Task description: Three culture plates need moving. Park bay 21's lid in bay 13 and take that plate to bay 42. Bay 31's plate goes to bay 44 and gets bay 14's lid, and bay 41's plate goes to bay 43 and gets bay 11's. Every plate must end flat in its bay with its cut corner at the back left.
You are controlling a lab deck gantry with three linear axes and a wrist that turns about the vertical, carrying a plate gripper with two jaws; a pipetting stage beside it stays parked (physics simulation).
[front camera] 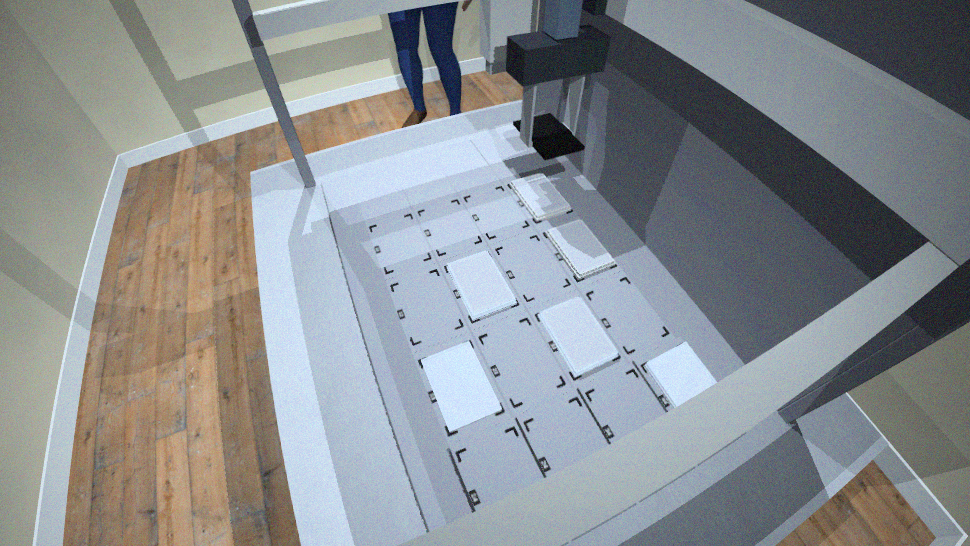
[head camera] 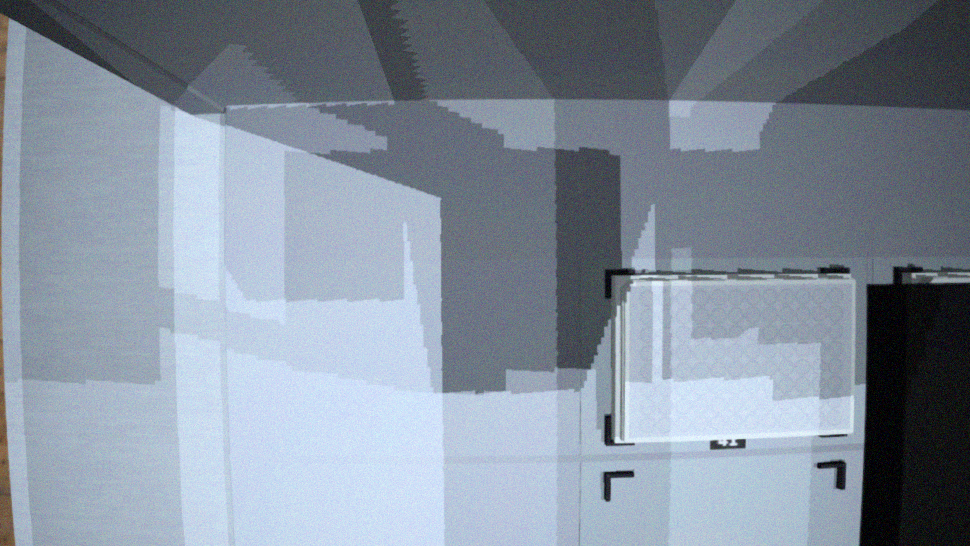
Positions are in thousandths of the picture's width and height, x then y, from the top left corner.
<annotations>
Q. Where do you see an off-white welled plate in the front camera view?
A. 601,462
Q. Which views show my gripper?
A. The front camera view only.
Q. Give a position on a black lid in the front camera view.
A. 569,255
</annotations>
